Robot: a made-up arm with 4 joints.
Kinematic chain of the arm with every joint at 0, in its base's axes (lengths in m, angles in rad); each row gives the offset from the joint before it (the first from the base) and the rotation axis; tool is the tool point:
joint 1: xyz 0 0 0.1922 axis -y
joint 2: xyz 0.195 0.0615 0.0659 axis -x
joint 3: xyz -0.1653 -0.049 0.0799 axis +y
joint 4: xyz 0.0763 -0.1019 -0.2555 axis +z
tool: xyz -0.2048 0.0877 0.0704
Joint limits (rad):
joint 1: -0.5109..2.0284
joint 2: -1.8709..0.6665
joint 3: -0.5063..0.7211
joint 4: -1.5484..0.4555
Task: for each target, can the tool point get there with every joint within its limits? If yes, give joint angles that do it. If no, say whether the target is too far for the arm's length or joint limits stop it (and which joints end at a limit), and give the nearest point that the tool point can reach.
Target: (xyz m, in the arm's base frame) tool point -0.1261 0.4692 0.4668
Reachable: no: joint limits stop it (at a limit: joint 4) | nearest point -0.0693 0.2112 0.3432 | short by 0.292 m
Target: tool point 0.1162 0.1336 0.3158
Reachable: yes | joints 0.8214 -0.0050 -0.3377 -1.1977
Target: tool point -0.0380 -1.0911 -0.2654
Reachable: no: too far | nearest point -0.0223 -0.1393 0.0721 | short by 1.010 m
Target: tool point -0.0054 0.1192 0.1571
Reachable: yes | joints 0.5574 -0.2348 0.0305 -0.5784
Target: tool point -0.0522 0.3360 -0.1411
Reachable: no: joint limits stop it (at a limit: joint 2, joint 4) | nearest point -0.0257 0.1776 0.0283 | short by 0.233 m
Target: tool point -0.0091 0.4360 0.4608
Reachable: no: joint limits stop it (at a limit: joint 4) | nearest point -0.0054 0.2142 0.3524 | short by 0.247 m
